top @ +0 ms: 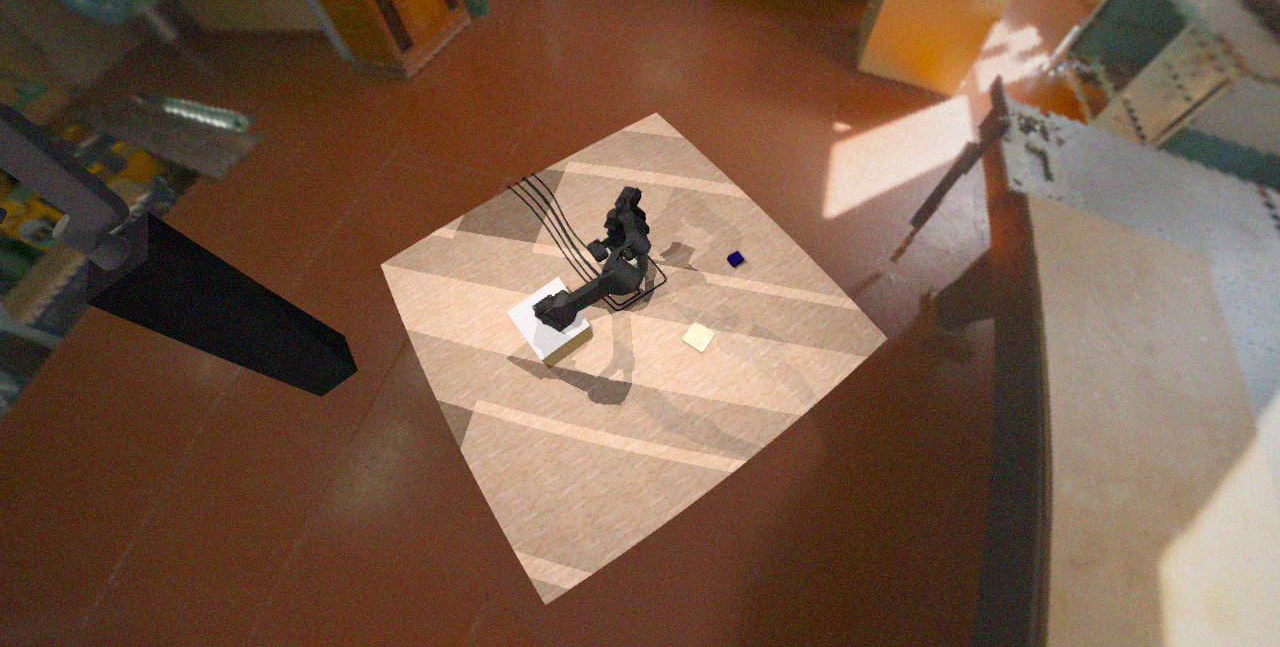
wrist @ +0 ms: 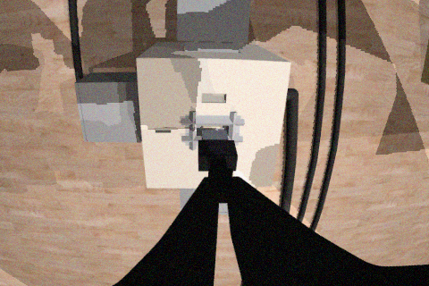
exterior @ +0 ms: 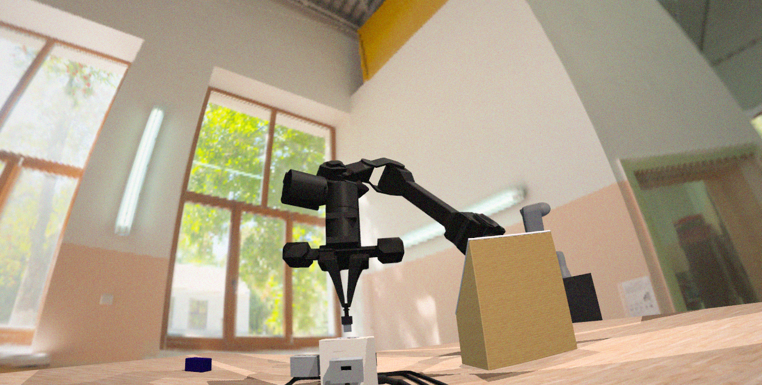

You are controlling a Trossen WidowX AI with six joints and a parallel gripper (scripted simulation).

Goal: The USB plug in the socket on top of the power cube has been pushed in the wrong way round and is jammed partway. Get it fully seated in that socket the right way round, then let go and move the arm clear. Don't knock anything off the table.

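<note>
Now: gripper tip 20 mm above the black USB plug. Round my gripper tip: flat square pad (340 mm to the right, 120 mm below, 40 mm ahead); then blue block (320 mm ahead, 210 mm to the right, 110 mm below).
</note>
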